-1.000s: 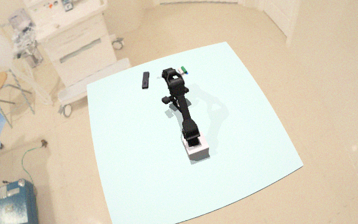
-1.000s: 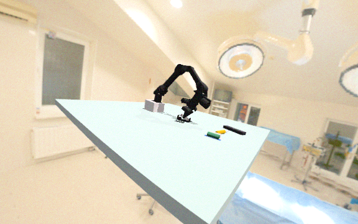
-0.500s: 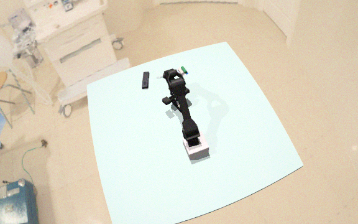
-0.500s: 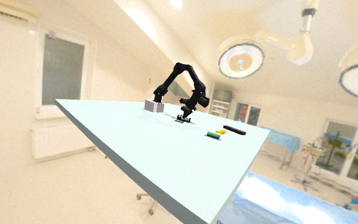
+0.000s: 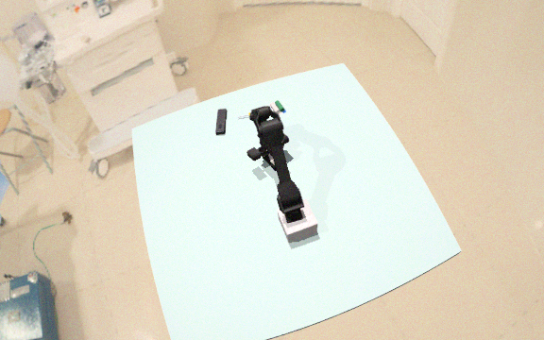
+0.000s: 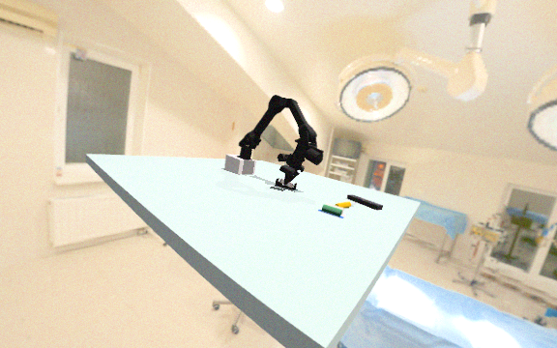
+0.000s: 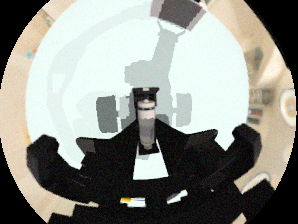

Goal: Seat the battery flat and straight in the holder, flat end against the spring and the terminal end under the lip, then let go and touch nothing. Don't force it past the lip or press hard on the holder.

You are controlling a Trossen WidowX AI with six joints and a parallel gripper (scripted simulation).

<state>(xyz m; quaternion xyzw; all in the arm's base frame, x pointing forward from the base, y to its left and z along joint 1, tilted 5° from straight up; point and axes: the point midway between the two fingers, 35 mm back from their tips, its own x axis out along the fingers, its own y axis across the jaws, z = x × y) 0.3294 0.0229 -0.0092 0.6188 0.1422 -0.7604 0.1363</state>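
Right now the battery is 10 mm above my gripper tip. Also, from my gripper tip: black bar 310 mm ahead, 190 mm to the left.
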